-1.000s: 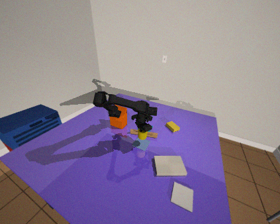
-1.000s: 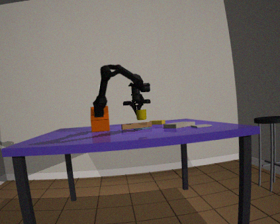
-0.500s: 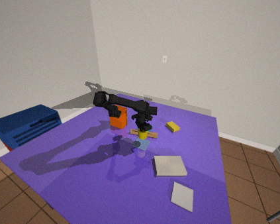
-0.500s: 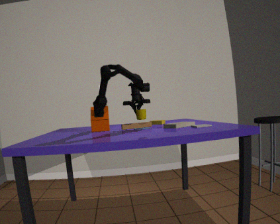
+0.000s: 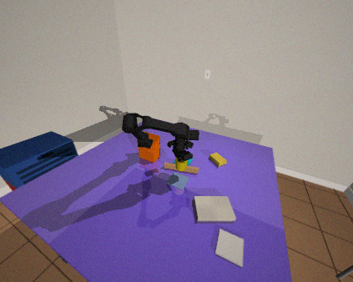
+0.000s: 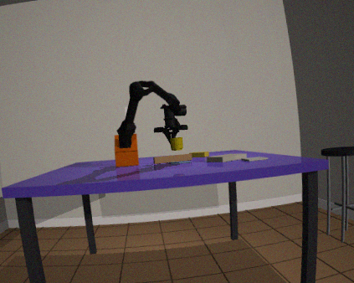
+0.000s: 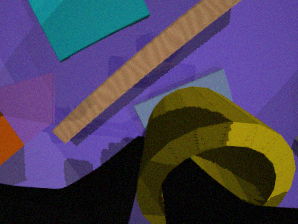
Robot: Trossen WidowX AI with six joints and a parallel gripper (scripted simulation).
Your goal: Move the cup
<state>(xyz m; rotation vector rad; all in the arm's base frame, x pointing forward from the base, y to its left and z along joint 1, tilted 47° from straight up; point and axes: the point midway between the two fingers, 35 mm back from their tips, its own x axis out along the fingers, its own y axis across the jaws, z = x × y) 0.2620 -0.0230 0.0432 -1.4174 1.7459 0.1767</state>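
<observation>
The teal pad is 14 cm to the left of my gripper tip, 11 cm below it and 2 cm behind it. From my gripper tip the other things lie so: wooden plank 9 cm below, 4 cm to the left; then yellow cup 2 cm to the right, 2 cm ahead; then pale blue pad 11 cm below, 6 cm to the right, 3 cm ahead.
</observation>
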